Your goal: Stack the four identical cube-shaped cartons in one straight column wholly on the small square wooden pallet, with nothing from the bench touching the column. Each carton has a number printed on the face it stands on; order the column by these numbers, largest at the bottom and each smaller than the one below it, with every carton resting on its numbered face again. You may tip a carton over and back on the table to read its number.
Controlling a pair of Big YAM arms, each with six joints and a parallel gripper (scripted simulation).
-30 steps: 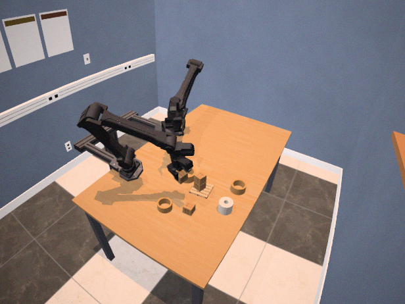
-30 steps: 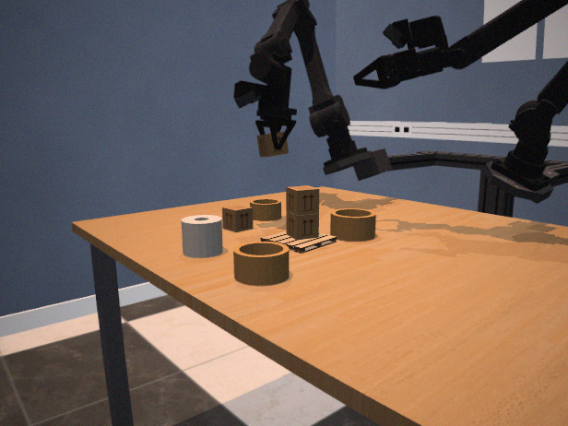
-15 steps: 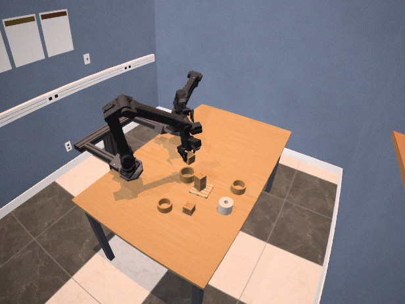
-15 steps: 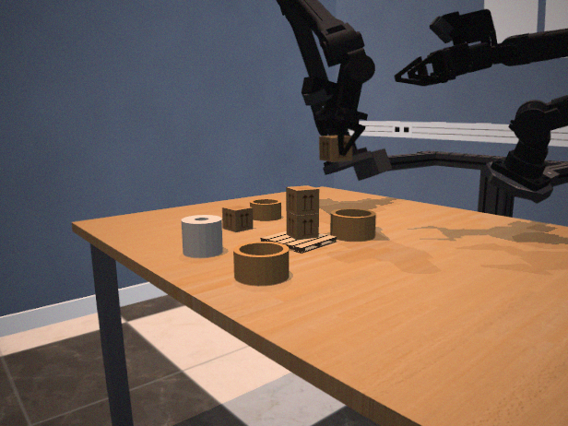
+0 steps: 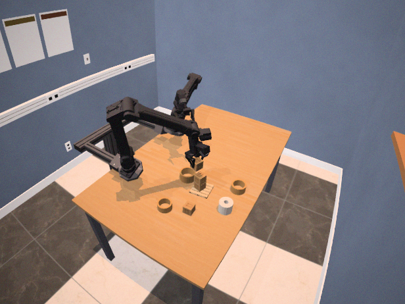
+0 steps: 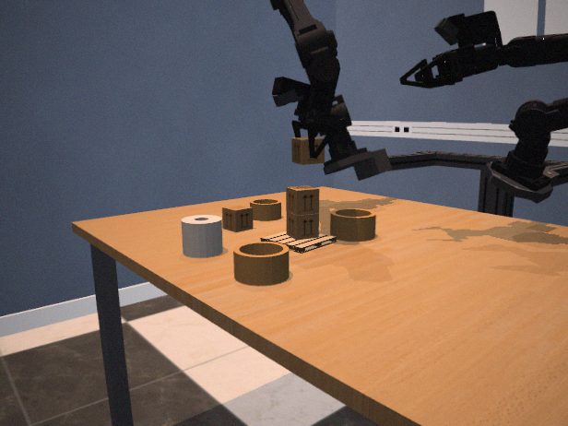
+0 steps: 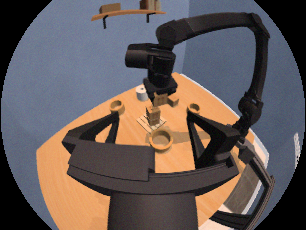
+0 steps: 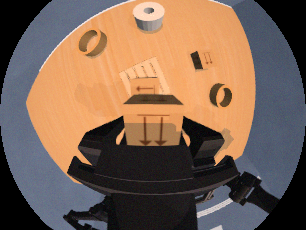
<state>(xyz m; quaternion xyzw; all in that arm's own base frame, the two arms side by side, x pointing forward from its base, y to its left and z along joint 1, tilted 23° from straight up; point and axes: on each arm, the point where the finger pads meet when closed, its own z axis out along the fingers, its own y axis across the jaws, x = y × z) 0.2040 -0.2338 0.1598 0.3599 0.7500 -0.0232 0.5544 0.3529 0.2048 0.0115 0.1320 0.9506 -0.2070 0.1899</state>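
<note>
Right now the brown carton is 20 mm ahead of my right hand, 10 mm to the left of it and 100 mm below it. From my right hand the other things lie so: wooden pallet: 40 mm ahead, 10 mm to the left, 190 mm below.
</note>
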